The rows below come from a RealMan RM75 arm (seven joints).
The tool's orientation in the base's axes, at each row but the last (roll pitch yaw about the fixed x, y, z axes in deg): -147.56, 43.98, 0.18; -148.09, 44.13, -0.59; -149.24, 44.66, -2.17; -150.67, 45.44, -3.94; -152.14, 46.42, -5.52; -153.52, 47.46, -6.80; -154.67, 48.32, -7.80; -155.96, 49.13, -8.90; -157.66, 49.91, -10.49; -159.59, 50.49, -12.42; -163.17, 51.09, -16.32; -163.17, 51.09, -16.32
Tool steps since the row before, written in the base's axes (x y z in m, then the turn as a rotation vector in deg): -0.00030, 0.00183, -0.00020, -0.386, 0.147, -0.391; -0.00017, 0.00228, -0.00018, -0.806, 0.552, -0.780; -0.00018, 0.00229, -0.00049, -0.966, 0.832, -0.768; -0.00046, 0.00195, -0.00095, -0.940, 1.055, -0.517; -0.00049, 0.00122, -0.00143, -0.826, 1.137, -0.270; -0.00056, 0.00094, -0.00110, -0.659, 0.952, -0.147; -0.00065, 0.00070, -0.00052, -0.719, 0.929, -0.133; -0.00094, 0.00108, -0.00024, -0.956, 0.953, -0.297; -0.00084, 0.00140, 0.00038, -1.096, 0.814, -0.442; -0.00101, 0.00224, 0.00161, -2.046, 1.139, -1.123; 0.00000, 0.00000, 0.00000, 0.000, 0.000, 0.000; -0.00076, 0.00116, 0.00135, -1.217, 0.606, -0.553
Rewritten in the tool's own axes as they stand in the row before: -0.00007, -0.00136, 0.00128, -0.006, 0.169, 0.543; -0.00001, -0.00179, 0.00143, -0.039, 0.133, 1.242; 0.00015, -0.00169, 0.00163, -0.169, -0.045, 1.478; 0.00026, -0.00114, 0.00189, -0.340, -0.331, 1.428; 0.00062, -0.00037, 0.00180, -0.447, -0.528, 1.253; 0.00036, -0.00023, 0.00149, -0.410, -0.480, 0.982; -0.00010, -0.00016, 0.00107, -0.458, -0.438, 0.998; -0.00054, -0.00044, 0.00128, -0.490, -0.309, 1.255; -0.00099, -0.00091, 0.00100, -0.451, -0.091, 1.359; -0.00218, -0.00181, 0.00079, -0.561, 0.223, 2.526; 0.00000, 0.00000, 0.00000, 0.000, 0.000, 0.000; -0.00171, -0.00087, 0.00023, -0.410, 0.173, 1.399
